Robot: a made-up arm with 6 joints. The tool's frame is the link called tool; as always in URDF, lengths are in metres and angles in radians. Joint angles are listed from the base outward. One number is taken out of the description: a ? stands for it. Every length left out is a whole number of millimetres.
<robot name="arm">
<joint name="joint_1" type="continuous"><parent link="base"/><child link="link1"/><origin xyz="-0.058 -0.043 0.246" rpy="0.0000 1.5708 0.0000"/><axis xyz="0 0 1"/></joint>
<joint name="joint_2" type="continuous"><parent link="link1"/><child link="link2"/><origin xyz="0.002 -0.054 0.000" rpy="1.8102 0.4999 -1.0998"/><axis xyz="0 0 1"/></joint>
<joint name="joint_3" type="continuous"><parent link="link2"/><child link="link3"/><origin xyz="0.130 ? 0.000" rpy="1.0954 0.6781 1.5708"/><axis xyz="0 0 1"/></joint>
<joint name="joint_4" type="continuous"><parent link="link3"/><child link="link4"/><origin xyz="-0.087 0.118 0.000" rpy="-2.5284 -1.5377 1.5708"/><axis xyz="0 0 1"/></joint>
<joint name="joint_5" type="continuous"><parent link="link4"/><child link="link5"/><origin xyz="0.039 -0.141 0.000" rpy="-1.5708 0.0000 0.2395"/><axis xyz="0 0 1"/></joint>
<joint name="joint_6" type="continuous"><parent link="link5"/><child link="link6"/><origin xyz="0.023 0.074 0.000" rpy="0.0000 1.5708 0.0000"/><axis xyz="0 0 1"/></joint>
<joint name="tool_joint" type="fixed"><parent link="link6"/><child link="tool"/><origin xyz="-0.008 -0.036 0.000" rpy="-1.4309 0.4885 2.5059"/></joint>
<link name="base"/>
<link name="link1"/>
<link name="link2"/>
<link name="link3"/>
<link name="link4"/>
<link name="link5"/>
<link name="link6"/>
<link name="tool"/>
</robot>
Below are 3 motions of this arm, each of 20 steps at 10 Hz.
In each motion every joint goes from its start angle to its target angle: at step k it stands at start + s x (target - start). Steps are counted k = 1, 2, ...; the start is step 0. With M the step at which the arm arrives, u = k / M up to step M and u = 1 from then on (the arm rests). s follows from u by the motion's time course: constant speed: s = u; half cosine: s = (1 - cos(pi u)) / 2; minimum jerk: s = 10 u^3 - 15 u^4 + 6 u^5.
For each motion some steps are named. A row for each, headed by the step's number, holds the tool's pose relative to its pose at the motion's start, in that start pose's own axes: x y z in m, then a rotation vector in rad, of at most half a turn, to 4 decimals.
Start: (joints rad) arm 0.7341 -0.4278 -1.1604 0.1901 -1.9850 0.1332
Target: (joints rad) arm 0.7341 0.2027 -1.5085 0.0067 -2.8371 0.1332
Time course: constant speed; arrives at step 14
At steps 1, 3, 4, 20:
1: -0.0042 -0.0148 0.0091 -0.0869 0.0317 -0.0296
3: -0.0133 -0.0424 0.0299 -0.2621 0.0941 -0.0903
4: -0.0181 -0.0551 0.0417 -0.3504 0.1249 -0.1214
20: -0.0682 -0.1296 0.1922 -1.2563 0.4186 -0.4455

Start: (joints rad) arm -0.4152 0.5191 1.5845 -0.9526 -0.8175 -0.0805
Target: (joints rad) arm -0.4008 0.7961 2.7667 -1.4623 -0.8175 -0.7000
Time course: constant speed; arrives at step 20
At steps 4, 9, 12, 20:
4: 0.0191 0.0155 -0.0428 0.2965 -0.0432 0.0204
9: 0.0486 0.0448 -0.0859 0.6774 -0.0684 0.1169
12: 0.0676 0.0669 -0.1052 0.9031 -0.0709 0.2136
20: 0.1161 0.1367 -0.1302 1.4538 -0.0482 0.6153

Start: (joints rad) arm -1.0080 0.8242 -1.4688 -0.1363 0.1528 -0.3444
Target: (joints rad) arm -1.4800 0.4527 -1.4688 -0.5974 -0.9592 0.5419
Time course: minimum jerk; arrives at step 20
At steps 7, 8, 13, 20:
7: -0.0131 0.0121 -0.0112 -0.0493 -0.1640 -0.2716
8: -0.0172 0.0180 -0.0151 -0.0752 -0.2015 -0.3680
13: -0.0319 0.0618 -0.0307 -0.2793 -0.2108 -0.8452
20: -0.0342 0.0889 -0.0323 -0.4089 -0.0886 -1.0196

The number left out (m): 0.105
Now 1 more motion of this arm.
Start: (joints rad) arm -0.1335 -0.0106 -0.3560 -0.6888 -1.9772 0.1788
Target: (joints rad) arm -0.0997 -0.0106 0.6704 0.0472 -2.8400 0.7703
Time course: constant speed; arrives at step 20
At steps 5, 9, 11, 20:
5: 0.0022 0.0536 -0.0392 -0.0895 -0.2045 -0.2935
9: 0.0117 0.1026 -0.0610 -0.1789 -0.2907 -0.5580
11: 0.0190 0.1281 -0.0683 -0.2287 -0.3044 -0.6946
20: 0.0723 0.2391 -0.0702 -0.4706 -0.0991 -1.2704

